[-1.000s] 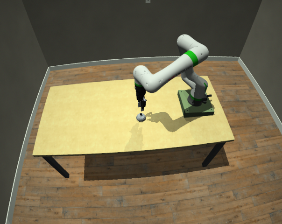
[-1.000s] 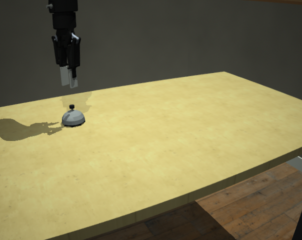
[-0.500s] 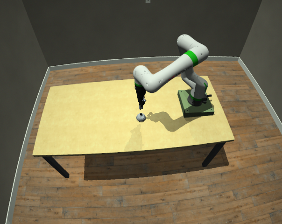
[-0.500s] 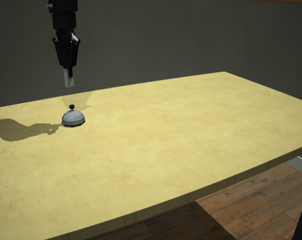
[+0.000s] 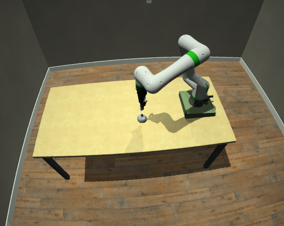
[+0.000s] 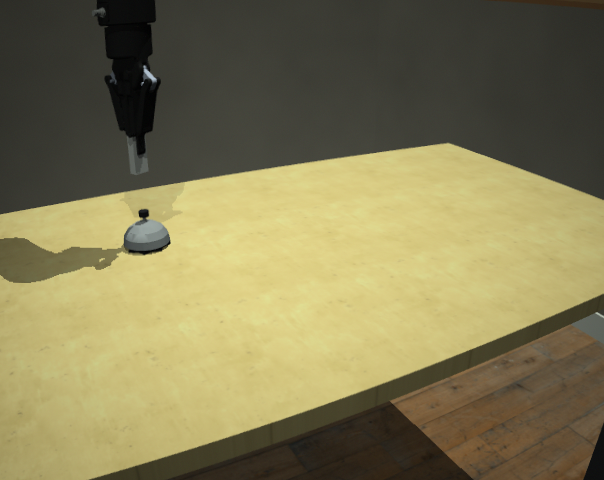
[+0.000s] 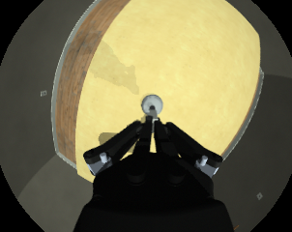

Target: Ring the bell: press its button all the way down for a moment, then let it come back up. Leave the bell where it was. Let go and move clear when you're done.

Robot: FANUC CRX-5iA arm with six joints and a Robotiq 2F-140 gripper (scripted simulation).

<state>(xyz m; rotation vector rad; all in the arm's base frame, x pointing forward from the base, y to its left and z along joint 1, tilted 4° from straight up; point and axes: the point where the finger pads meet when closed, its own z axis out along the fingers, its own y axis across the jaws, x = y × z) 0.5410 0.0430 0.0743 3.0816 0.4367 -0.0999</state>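
The black button is 110 mm below my hand. The rest, counted from my hand: grey dome bell: 130 mm below.
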